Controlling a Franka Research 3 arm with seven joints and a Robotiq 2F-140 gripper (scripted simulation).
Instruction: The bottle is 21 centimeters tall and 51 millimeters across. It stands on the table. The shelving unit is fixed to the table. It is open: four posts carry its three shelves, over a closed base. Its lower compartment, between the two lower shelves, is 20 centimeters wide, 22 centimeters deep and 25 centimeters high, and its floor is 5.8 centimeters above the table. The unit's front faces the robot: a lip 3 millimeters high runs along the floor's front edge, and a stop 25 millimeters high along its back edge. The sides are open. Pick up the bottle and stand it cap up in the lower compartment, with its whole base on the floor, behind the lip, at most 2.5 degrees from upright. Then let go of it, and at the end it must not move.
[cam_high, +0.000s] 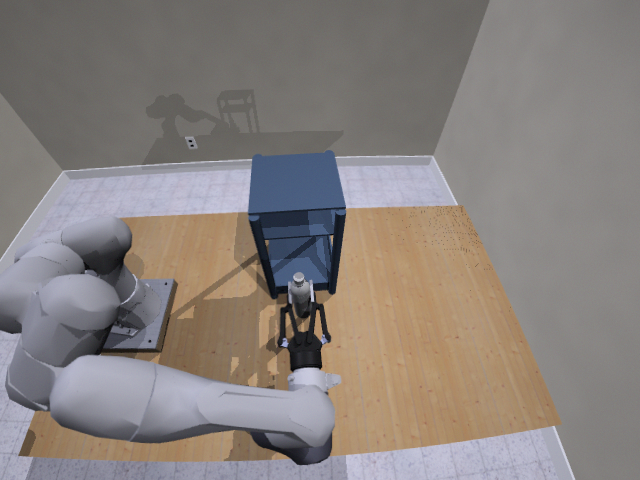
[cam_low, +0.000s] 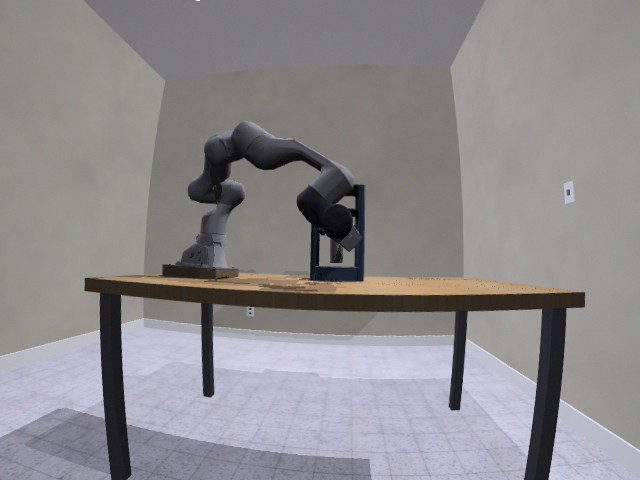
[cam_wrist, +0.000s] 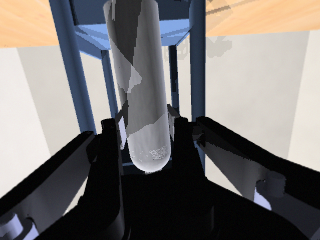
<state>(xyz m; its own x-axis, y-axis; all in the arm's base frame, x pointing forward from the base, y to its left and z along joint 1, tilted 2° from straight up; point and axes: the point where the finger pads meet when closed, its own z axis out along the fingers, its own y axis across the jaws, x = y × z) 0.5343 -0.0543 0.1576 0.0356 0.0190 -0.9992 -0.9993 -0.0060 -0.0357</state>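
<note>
Now: the blue shelving unit 200 mm to the left of my hand and 10 mm above it.
</note>
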